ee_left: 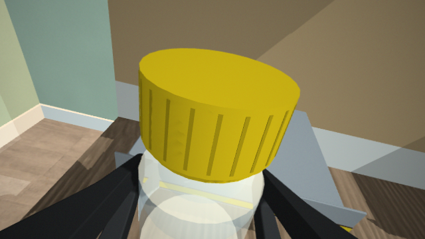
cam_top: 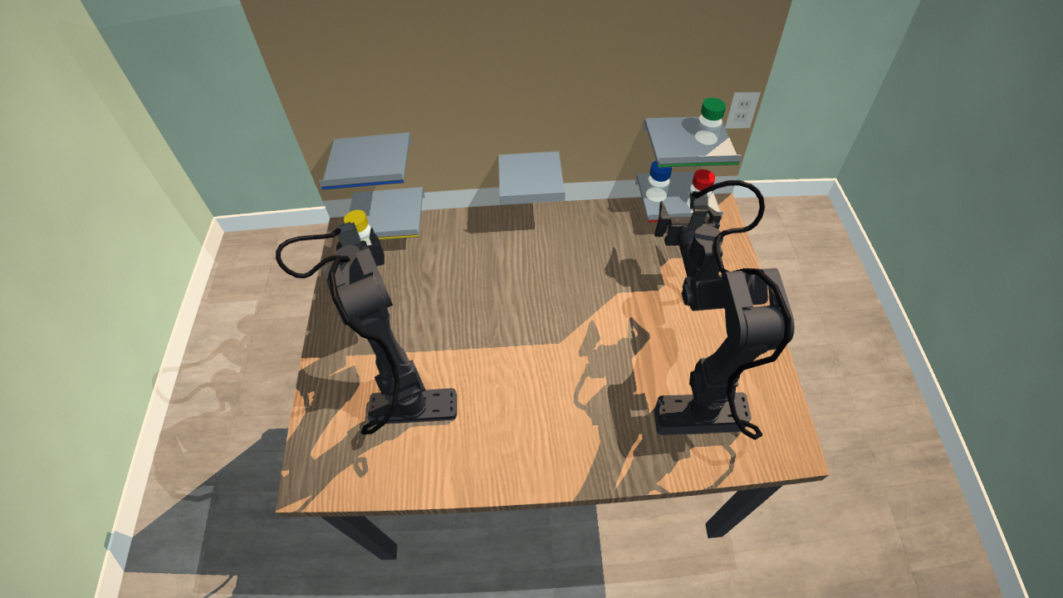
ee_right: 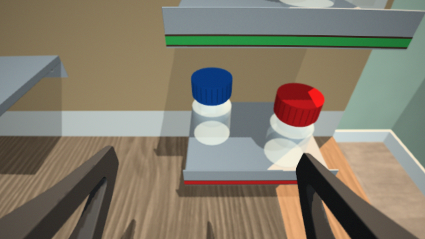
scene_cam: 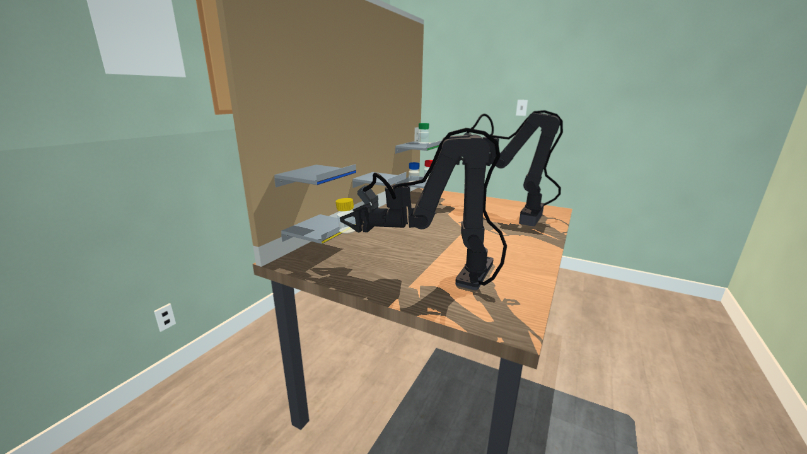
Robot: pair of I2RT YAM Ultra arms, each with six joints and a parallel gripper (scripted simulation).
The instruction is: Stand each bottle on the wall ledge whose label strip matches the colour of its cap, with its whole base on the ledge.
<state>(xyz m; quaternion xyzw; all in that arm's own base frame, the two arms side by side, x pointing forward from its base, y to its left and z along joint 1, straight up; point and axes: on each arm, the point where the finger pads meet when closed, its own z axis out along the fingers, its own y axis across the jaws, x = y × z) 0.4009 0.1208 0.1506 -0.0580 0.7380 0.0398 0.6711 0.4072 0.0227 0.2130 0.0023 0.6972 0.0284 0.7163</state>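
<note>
The blue-capped bottle lies 20 cm ahead of my right hand, 2 cm to the left of it and 12 cm below it. Round my right hand: wall socket 31 cm ahead, 19 cm to the right, 4 cm above; then red-capped bottle 17 cm ahead, 9 cm to the right, 12 cm below; then green-capped bottle 21 cm ahead, 8 cm to the right, 7 cm above.
</note>
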